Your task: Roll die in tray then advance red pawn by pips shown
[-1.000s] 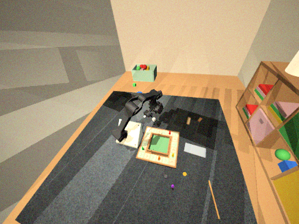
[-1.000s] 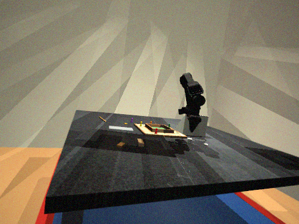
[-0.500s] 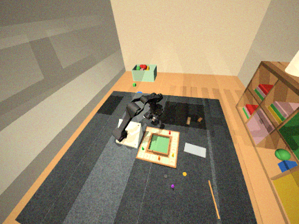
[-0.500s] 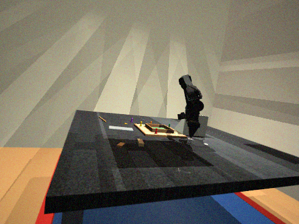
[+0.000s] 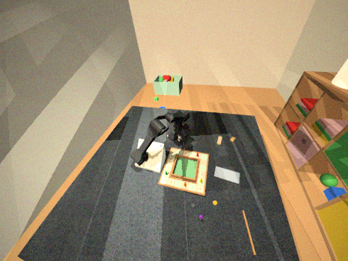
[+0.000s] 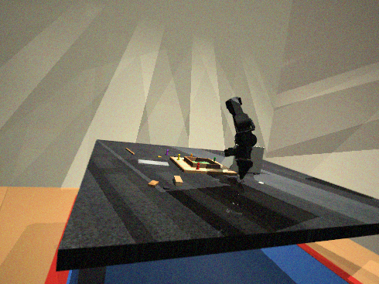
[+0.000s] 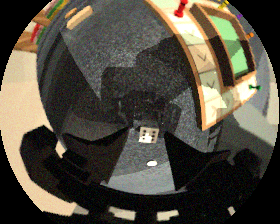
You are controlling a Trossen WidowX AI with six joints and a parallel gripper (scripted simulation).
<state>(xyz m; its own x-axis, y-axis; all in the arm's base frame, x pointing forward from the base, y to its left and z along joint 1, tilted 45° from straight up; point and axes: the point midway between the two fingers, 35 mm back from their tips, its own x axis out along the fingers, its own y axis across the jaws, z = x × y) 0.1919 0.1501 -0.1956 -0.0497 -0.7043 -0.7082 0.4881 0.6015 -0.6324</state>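
Now: gripper tip 16 cm short of the red pawn, 13 cm to the left of it and 1 cm below it. Round my gripper tip: die right at my gripper tip; then white speck 10 cm behind, 2 cm to the left, 1 cm below; then green tray 10 cm ahead, 24 cm to the right, 1 cm below.
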